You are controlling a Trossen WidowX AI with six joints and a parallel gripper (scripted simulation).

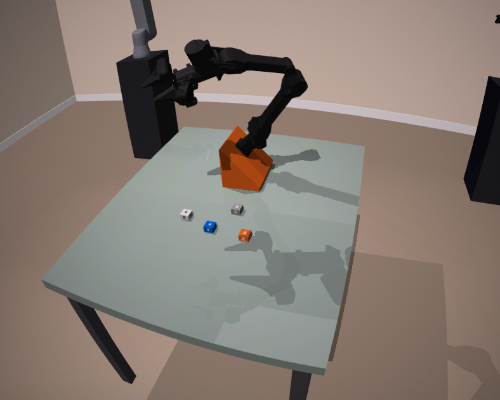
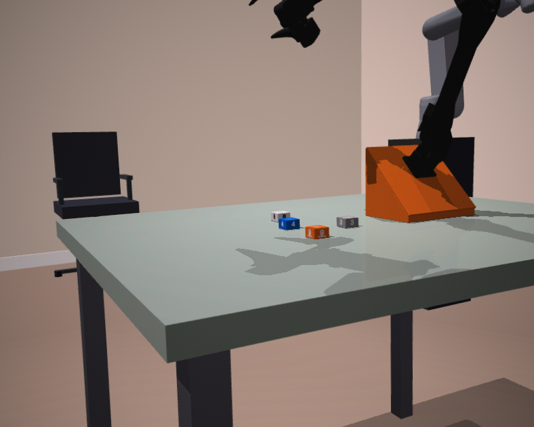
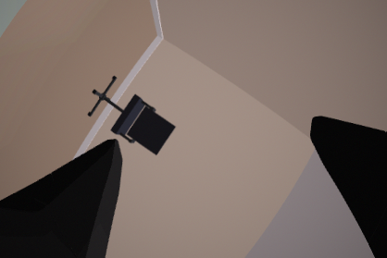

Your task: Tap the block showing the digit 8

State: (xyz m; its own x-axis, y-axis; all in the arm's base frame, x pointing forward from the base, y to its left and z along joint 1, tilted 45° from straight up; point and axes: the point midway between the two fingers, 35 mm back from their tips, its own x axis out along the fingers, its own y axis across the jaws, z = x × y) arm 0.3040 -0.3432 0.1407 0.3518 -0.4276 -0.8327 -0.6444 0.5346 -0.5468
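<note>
Right now my gripper tip is 430 mm above the pale grey block, 60 mm to the right of it and 10 mm past it. Also, from my gripper tip: orange block: 430 mm below, 280 mm to the left, 50 mm ahead; blue block marked 4: 430 mm below, 160 mm to the left, 30 mm ahead.
</note>
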